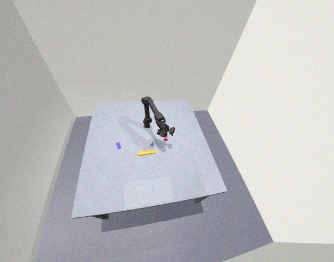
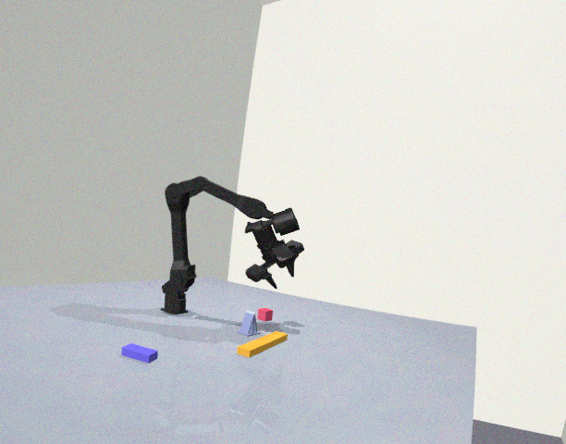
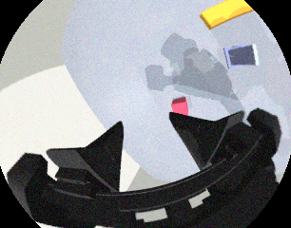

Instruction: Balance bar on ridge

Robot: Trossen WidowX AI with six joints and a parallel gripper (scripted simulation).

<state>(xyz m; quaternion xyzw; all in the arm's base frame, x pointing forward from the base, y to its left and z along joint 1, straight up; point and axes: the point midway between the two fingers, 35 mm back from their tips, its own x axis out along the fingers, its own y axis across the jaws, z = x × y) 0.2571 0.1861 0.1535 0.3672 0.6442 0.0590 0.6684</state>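
Now: the yellow bar 240 mm to the right of my gripper tip, 120 mm below it and 100 mm ahead of it. The rest, counted from my gripper tip: purple block: 520 mm to the right, 120 mm below, 20 mm behind; small red cube: 110 mm below, 50 mm behind, 20 mm to the right.
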